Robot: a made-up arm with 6 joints.
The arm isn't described. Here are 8 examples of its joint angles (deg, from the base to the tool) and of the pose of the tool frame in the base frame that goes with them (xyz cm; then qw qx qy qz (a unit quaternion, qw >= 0)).
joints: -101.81 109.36 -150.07 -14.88 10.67 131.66
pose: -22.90 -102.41 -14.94 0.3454 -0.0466 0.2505 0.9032
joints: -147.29 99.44 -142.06 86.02 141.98 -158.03
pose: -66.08 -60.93 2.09 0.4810 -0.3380 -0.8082 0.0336
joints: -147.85 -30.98 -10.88 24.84 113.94 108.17
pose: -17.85 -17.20 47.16 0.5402 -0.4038 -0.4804 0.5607
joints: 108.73 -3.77 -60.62 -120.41 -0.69 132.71
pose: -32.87 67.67 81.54 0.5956 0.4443 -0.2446 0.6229
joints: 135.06 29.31 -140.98 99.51 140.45 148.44
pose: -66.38 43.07 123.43 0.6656 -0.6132 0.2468 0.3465
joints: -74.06 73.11 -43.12 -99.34 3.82 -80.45
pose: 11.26 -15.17 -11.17 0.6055 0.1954 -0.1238 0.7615
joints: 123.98 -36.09 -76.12 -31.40 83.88 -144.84
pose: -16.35 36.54 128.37 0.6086 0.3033 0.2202 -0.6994
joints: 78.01 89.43 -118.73 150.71 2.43 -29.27
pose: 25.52 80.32 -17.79 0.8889 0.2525 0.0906 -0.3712
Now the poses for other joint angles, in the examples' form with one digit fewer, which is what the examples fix.
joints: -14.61 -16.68 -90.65 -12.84 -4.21 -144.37
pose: 57.7 -16.2 143.5 0.173 -0.837 -0.094 0.510
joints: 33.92 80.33 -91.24 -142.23 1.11 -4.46
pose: 49.3 37.8 -20.3 0.022 -0.110 -0.075 0.991
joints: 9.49 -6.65 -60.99 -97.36 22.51 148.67
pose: 78.9 13.8 89.1 0.714 0.158 -0.541 -0.415
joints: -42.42 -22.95 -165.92 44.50 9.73 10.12
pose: -36.2 22.9 175.2 0.059 0.127 -0.990 0.032
